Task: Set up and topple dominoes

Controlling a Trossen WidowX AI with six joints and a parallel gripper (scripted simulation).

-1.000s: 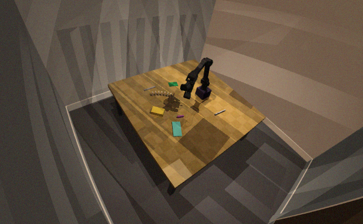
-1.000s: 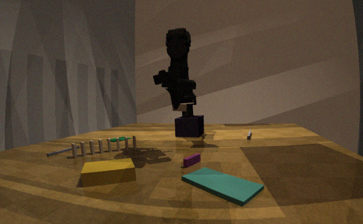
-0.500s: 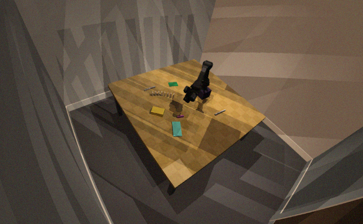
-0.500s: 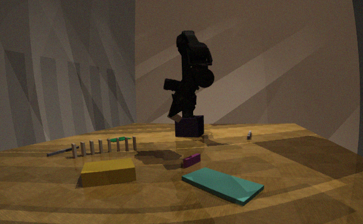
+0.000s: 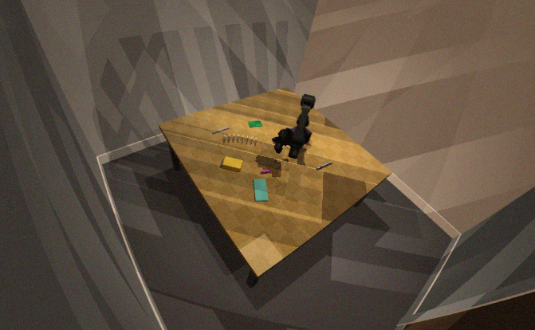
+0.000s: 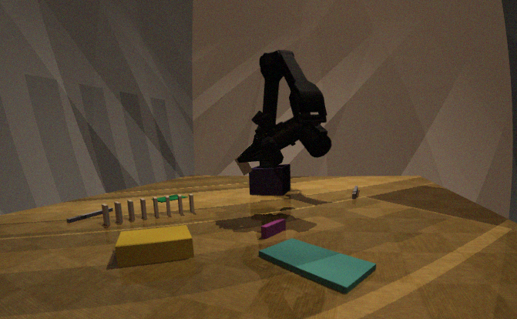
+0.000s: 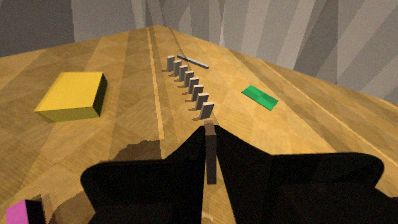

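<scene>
Right now the purple block is 140 mm ahead of my gripper tip, 120 mm to the left of it and 130 mm below it. Also, from my gripper tip: flat teal slab (260 mm ahead, 200 mm to the left, 130 mm below); then green flat piece (130 mm behind, 300 mm to the right, 140 mm below); then yellow block (280 mm ahead, 60 mm to the right, 120 mm below).
</scene>
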